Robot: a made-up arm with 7 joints. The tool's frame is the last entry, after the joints.
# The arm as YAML. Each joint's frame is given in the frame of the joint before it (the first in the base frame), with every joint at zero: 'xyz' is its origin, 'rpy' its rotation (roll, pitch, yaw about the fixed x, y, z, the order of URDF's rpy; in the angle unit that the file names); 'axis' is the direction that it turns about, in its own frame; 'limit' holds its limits. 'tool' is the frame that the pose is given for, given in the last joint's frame.
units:
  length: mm
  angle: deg
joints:
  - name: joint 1
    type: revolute
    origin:
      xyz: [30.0, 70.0, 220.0]
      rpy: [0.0, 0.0, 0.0]
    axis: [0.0, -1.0, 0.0]
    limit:
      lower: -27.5
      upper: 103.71
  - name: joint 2
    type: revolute
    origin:
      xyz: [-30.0, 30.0, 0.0]
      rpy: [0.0, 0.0, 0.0]
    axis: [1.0, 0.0, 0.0]
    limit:
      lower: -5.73
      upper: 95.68
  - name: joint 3
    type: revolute
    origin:
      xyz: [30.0, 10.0, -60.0]
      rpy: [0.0, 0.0, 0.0]
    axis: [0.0, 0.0, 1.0]
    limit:
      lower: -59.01
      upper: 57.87
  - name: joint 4
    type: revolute
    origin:
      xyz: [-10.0, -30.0, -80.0]
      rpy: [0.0, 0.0, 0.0]
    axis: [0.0, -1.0, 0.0]
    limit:
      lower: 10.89
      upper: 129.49
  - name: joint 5
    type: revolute
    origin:
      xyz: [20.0, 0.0, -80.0]
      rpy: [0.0, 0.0, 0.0]
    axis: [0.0, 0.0, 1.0]
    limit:
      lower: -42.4
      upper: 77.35
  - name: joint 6
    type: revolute
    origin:
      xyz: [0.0, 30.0, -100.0]
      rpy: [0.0, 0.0, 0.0]
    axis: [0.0, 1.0, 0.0]
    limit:
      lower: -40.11
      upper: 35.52
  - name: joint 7
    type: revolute
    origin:
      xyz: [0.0, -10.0, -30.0]
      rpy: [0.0, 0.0, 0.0]
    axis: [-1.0, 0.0, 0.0]
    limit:
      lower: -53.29
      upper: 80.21
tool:
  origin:
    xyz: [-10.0, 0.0, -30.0]
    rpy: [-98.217, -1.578, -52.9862]
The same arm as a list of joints. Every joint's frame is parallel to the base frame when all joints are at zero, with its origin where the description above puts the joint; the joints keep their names.
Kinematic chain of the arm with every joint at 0, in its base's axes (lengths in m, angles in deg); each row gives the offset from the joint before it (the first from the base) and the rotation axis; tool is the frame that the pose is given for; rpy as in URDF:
joint 1: xyz 0.03 0.07 0.22 axis -y
joint 2: xyz -0.03 0.03 0 axis +x
joint 3: xyz 0.03 0.01 -0.06 axis +z
joint 4: xyz -0.01 -0.03 -0.08 axis -y
joint 5: xyz 0.02 0 -0.08 axis +z
joint 6: xyz 0 0.03 -0.1 axis +y
joint 7: xyz 0 -0.01 -0.03 axis -x
tool: xyz -0.01 0 -0.03 rpy -98.22 -1.58 -52.99
Joint limits (deg, base to tool): -27.5..103.71 -5.73..95.68 -59.01..57.87 10.89..129.49 -42.4..77.35 -40.11..35.52 -53.29..80.21

